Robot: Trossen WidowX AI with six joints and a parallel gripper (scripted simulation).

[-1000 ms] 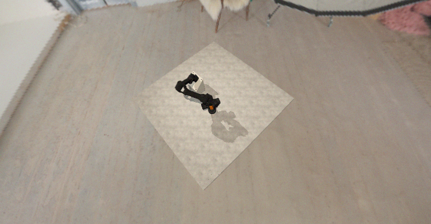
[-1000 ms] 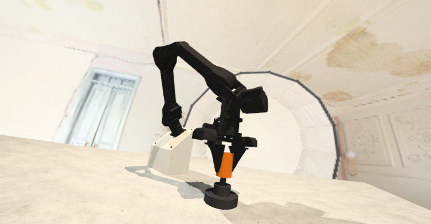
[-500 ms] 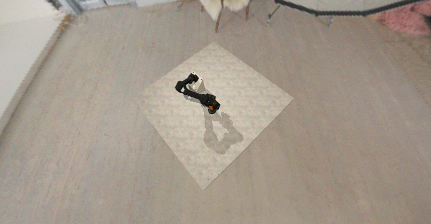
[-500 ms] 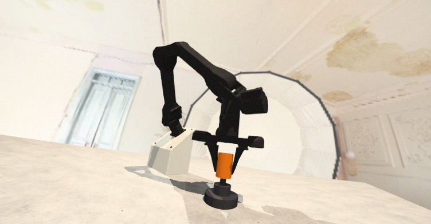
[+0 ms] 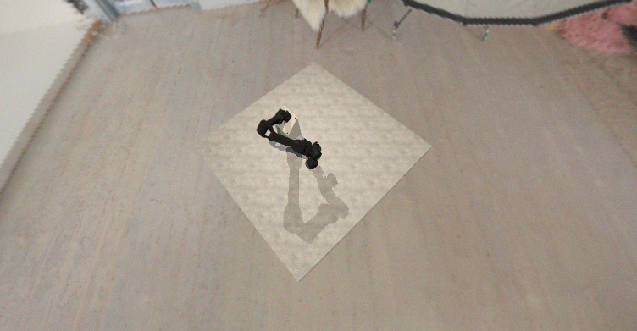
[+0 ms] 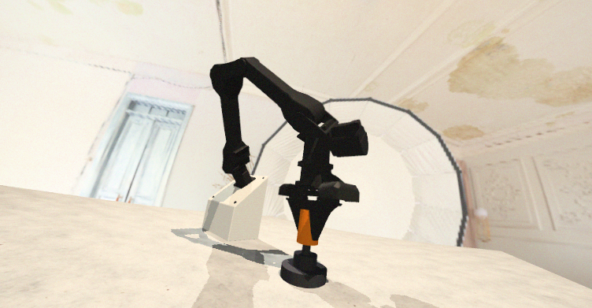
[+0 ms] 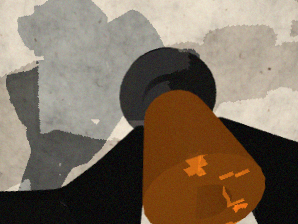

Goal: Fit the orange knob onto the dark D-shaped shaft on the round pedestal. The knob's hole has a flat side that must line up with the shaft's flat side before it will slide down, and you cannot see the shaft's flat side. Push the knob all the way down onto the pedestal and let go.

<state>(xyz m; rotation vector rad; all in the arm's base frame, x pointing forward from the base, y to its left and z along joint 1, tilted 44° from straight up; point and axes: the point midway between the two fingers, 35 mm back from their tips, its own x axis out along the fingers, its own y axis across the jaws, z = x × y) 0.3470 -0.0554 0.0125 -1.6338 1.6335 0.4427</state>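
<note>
My gripper tip is now 20 mm below the orange knob. The rest, counted from my gripper tip: dark round pedestal 40 mm below.
</note>
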